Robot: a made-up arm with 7 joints. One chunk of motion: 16 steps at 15 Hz.
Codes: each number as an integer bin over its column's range. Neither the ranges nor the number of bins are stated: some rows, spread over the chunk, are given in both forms.
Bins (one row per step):
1: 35 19 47 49 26 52
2: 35 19 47 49 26 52
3: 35 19 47 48 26 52
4: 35 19 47 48 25 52
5: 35 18 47 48 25 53
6: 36 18 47 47 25 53
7: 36 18 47 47 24 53
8: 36 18 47 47 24 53
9: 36 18 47 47 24 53
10: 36 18 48 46 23 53
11: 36 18 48 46 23 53
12: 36 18 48 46 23 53
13: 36 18 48 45 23 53
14: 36 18 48 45 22 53
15: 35 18 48 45 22 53
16: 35 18 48 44 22 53
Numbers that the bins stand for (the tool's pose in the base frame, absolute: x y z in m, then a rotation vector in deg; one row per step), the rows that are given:
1: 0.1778 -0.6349 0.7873 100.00 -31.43 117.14
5: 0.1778 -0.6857 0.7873 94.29 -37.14 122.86
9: 0.2286 -0.6857 0.7873 88.57 -42.86 122.86
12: 0.2286 -0.6857 0.8381 82.86 -48.57 122.86
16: 0.1778 -0.6857 0.8381 71.43 -54.29 122.86
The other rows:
2: 0.1778 -0.6349 0.7873 100.00 -31.43 117.14
3: 0.1778 -0.6349 0.7873 94.29 -31.43 117.14
4: 0.1778 -0.6349 0.7873 94.29 -37.14 117.14
6: 0.2286 -0.6857 0.7873 88.57 -37.14 122.86
7: 0.2286 -0.6857 0.7873 88.57 -42.86 122.86
8: 0.2286 -0.6857 0.7873 88.57 -42.86 122.86
10: 0.2286 -0.6857 0.8381 82.86 -48.57 122.86
11: 0.2286 -0.6857 0.8381 82.86 -48.57 122.86
13: 0.2286 -0.6857 0.8381 77.14 -48.57 122.86
14: 0.2286 -0.6857 0.8381 77.14 -54.29 122.86
15: 0.1778 -0.6857 0.8381 77.14 -54.29 122.86

